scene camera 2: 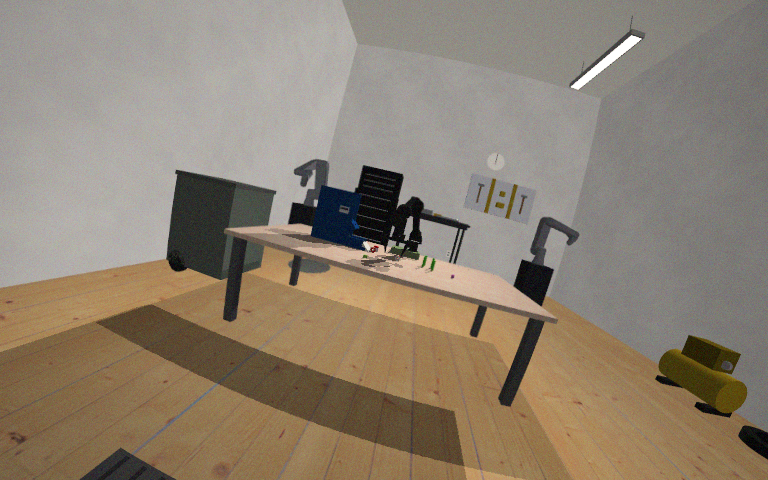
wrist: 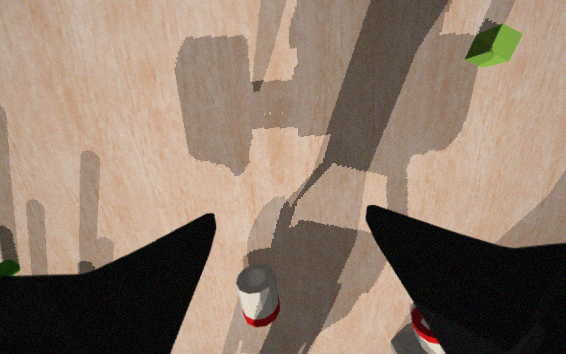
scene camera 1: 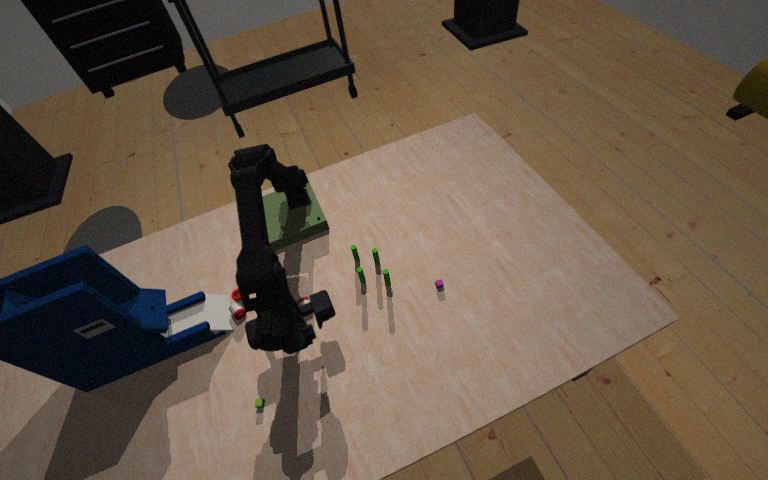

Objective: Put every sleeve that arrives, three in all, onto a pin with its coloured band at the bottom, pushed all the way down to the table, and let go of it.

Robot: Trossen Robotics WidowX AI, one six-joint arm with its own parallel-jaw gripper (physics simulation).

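One sleeve is between and below my fingers in the wrist view, nearer the left finger. Its plain hollow end faces the upper edge and its red band is at the other end; whether it stands or lies is unclear. Two more sleeves, the first and second, are at the chute's end with red rings showing. Part of one sleeve shows beside my right finger. Four green pins stand bare on the table. My gripper is open and empty, above the table.
A blue dispenser with a white chute stands left of the arm. A lime cube lies at the front, a purple cube right of the pins. The arm's green base is behind.
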